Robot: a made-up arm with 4 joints. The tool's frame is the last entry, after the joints.
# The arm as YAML. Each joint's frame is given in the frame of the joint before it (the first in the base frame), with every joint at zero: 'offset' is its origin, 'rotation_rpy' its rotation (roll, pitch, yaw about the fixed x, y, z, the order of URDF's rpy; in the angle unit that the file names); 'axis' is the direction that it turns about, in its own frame. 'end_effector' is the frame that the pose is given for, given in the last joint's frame.
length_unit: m
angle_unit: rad
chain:
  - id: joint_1
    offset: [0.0, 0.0, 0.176]
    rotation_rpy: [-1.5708, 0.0, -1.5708]
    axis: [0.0, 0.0, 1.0]
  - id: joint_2
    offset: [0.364, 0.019, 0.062]
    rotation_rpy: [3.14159, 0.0, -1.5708]
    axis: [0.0, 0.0, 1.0]
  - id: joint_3
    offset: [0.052, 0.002, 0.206]
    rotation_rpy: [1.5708, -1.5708, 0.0]
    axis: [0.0, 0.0, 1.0]
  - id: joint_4
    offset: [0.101, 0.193, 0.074]
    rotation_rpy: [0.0, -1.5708, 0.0]
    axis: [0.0, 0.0, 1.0]
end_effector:
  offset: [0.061, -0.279, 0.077]
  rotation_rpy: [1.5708, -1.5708, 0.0]
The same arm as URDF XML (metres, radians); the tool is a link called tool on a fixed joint. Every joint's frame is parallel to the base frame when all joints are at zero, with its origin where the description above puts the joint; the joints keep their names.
<robot name="arm">
<joint name="joint_1" type="continuous"><parent link="base"/><child link="link1"/><origin xyz="0 0 0.176"/><axis xyz="1 0 0"/></joint>
<joint name="joint_2" type="continuous"><parent link="link1"/><child link="link2"/><origin xyz="0.062 -0.364 -0.019"/><axis xyz="-1 0 0"/></joint>
<joint name="joint_3" type="continuous"><parent link="link2"/><child link="link3"/><origin xyz="-0.206 0.002 0.052"/><axis xyz="0 -1 0"/></joint>
<joint name="joint_4" type="continuous"><parent link="link3"/><child link="link4"/><origin xyz="-0.101 -0.074 -0.193"/><axis xyz="1 0 0"/></joint>
<joint name="tool_joint" type="fixed"><parent link="link4"/><child link="tool"/><origin xyz="0.077 -0.061 0.279" rpy="0 0 0"/></joint>
<link name="base"/>
<link name="link1"/>
<link name="link2"/>
<link name="link3"/>
<link name="link4"/>
<link name="tool"/>
</robot>

